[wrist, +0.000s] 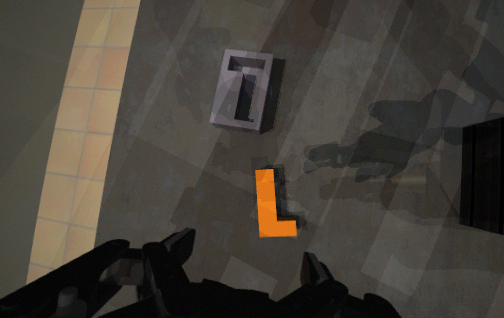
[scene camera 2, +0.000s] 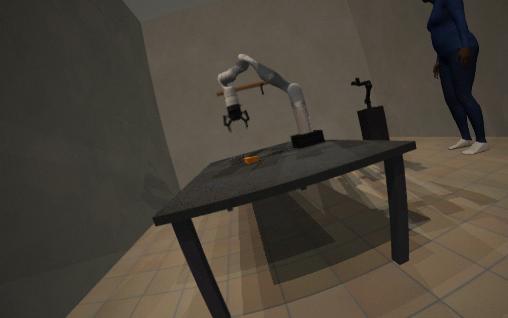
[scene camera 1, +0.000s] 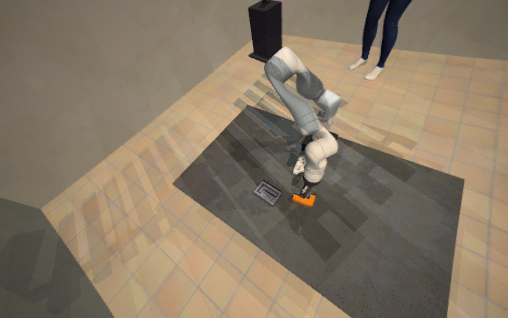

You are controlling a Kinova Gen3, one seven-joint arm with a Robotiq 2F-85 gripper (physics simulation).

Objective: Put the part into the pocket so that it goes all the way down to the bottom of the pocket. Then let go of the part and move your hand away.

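Seen in the pictures: gripper, fingertip midpoint: (wrist: 246, 252) (scene camera 2: 238, 130) (scene camera 1: 308, 189); arm's base at its link origin: (scene camera 2: 305, 132).
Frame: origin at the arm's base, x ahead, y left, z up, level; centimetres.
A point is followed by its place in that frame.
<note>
The orange L-shaped part (scene camera 1: 303, 200) @(y 17.8, x 39.1, z -4.9 cm) (scene camera 2: 251, 160) @(y 22.4, x 36.5, z -6.4 cm) (wrist: 266, 200) @(y 17.1, x 39.0, z -4.9 cm) lies flat on the dark table. The grey block with the L-shaped pocket (scene camera 1: 264, 198) @(y 1.2, x 53.0, z -4.4 cm) (wrist: 226, 95) @(y 2.0, x 51.2, z -4.3 cm) lies apart from it, to the left in scene camera 1 and above it in the wrist view. The pocket is empty, with its short arm at the top left in the wrist view. My gripper (scene camera 1: 305, 191) @(y 19.2, x 39.5, z 11.7 cm) (scene camera 2: 238, 128) @(y 19.2, x 39.5, z 11.7 cm) (wrist: 246, 252) @(y 19.2, x 39.5, z 11.7 cm) is open and empty, pointing down high above the table. In the wrist view the part shows beyond the gap between the fingertips. In scene camera 1 the fingers overlap the part's image.
The table top (scene camera 1: 400, 225) @(y 58.5, x 17.1, z -7.9 cm) (scene camera 2: 280, 175) @(y 69.1, x 21.8, z -7.9 cm) bears the arm's black base (scene camera 2: 307, 139) @(y 9.8, x 1.5, z -3.6 cm) (wrist: 485, 175) @(y 2.9, x 8.5, z -4.1 cm). A dark pedestal (scene camera 1: 265, 30) (scene camera 2: 373, 123) stands on the floor behind, and a person (scene camera 1: 390, 30) (scene camera 2: 452, 75) stands beyond the table.
</note>
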